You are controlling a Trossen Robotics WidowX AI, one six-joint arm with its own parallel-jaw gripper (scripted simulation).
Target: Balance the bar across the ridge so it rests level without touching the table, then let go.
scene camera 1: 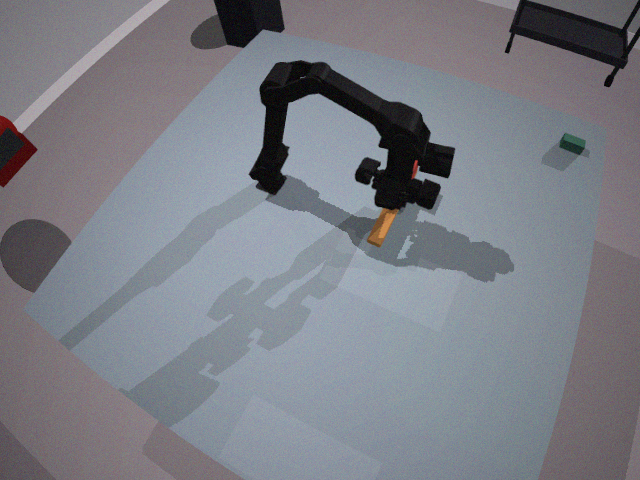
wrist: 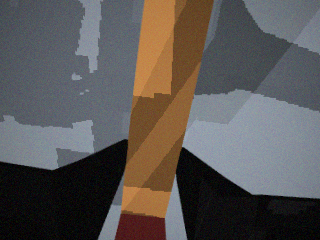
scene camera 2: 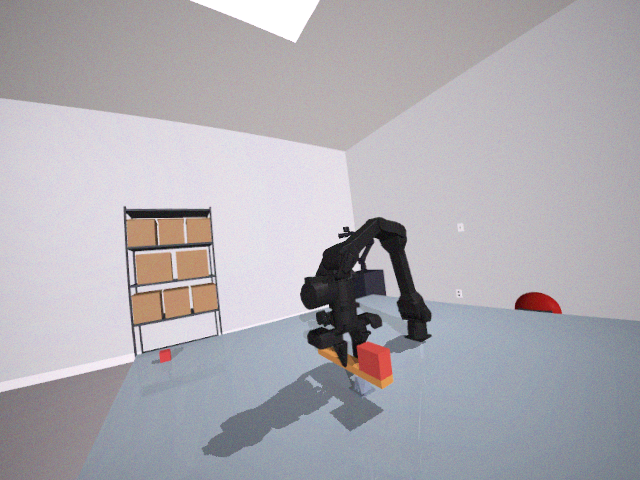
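Labels:
I see my gripper in scene camera 1 (394,202). My gripper is also there in the wrist view (153,149), and my gripper can be seen in scene camera 2 (350,363) too.

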